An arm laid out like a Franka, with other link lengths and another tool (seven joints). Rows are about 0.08 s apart.
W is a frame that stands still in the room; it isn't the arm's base.
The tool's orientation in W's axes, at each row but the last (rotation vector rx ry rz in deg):
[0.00 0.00 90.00]
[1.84 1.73 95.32]
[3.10 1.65 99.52]
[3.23 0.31 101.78]
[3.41 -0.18 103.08]
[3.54 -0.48 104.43]
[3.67 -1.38 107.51]
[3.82 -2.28 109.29]
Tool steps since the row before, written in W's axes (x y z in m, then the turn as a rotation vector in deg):
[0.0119 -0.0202 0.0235 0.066 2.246 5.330]
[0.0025 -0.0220 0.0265 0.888 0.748 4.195]
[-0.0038 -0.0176 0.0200 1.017 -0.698 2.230]
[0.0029 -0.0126 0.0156 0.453 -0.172 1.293]
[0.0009 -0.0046 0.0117 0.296 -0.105 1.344]
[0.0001 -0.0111 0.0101 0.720 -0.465 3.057]
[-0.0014 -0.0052 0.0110 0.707 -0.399 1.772]
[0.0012 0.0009 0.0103 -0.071 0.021 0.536]
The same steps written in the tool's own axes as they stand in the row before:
[-0.0202 -0.0119 0.0235 2.246 -0.066 5.330]
[-0.0221 0.0006 0.0266 0.675 -0.789 4.227]
[-0.0163 0.0077 0.0200 -0.812 -0.774 2.288]
[-0.0124 0.0003 0.0160 -0.215 -0.363 1.315]
[-0.0042 0.0005 0.0119 -0.112 -0.224 1.357]
[-0.0103 0.0030 0.0105 -0.486 -0.498 3.098]
[-0.0039 0.0031 0.0112 -0.492 -0.525 1.811]
[0.0011 -0.0014 0.0103 0.079 0.063 0.532]

